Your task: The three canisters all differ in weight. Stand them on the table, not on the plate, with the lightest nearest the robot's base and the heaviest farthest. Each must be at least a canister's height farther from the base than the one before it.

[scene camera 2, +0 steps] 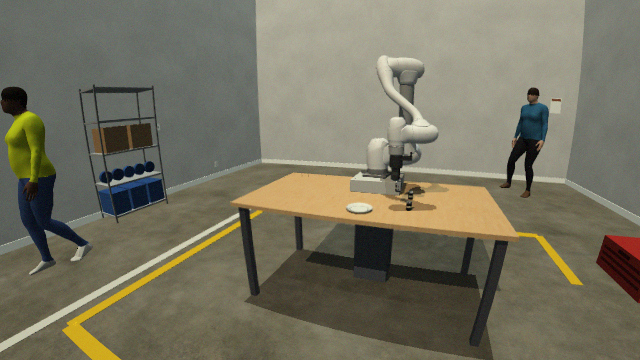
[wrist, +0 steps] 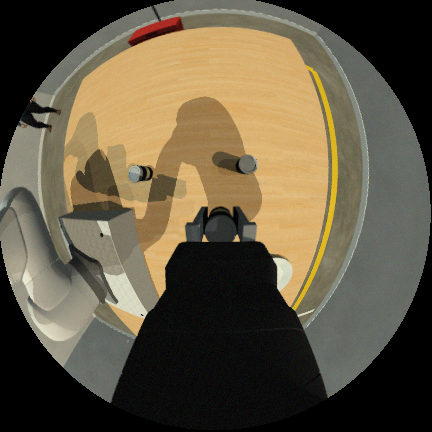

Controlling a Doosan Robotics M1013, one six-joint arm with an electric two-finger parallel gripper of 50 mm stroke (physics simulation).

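Places are measured from the arm's base along level axes (x ahead, y left, z up), in metres.
Where they show: gripper, between the fingertips: (scene camera 2: 399,189) (wrist: 219,214); arm's base, origin of its link: (scene camera 2: 377,175) (wrist: 91,274).
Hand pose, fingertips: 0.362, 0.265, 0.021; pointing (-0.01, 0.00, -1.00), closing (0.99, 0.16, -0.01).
Each offset is from my fingertips to the top centre of the thing, as dx, dy, dz. Level surfaces: height alone.
My gripper (scene camera 2: 399,188) (wrist: 219,214) is shut on a dark canister {+0.001, -0.006, +0.040} (wrist: 220,229) and holds it above the wooden table {dz -0.103} (scene camera 2: 310,195) (wrist: 240,65). The held canister is hard to make out in the scene view. A second canister {-0.164, +0.037, -0.052} (scene camera 2: 410,195) (wrist: 140,173), black with pale bands and a grey top, stands upright on the table, nearer the robot's base. A third canister {+0.034, +0.074, -0.052} (scene camera 2: 409,205) (wrist: 247,164) stands upright on the table, farther from the base. The white plate {+0.157, -0.183, -0.087} (scene camera 2: 359,208) (wrist: 284,273) is partly hidden by the gripper body in the wrist view. The canisters' weights cannot be seen.
The robot's pale base block (scene camera 2: 364,184) (wrist: 112,250) sits at the table's back edge. The arm's shadow lies across the table around the canisters. A shelf rack (scene camera 2: 116,205), two people (scene camera 2: 31,145) (scene camera 2: 533,122) and a red cabinet (scene camera 2: 622,260) stand away from the table.
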